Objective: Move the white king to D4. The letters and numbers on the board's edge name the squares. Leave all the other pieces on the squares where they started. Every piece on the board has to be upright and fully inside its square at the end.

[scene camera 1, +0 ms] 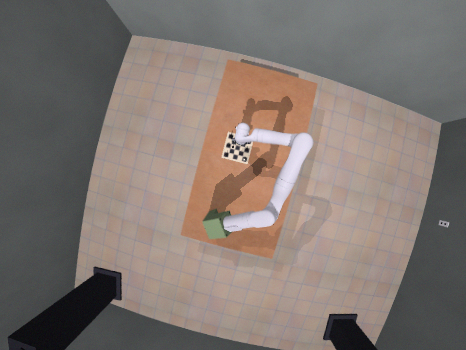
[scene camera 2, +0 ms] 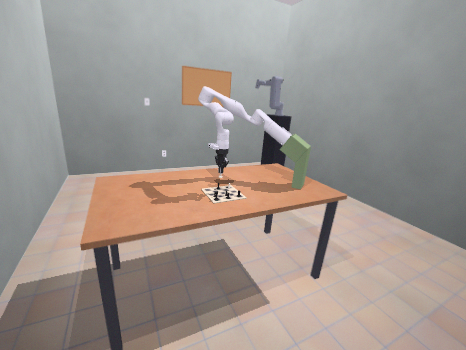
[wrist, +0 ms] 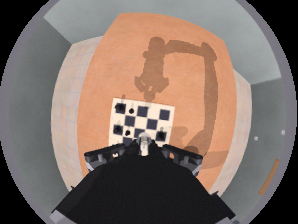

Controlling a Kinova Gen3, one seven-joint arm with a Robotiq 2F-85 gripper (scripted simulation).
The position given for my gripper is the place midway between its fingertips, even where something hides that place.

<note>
In view: my gripper (wrist: 144,141) and a chessboard (wrist: 152,118).
</note>
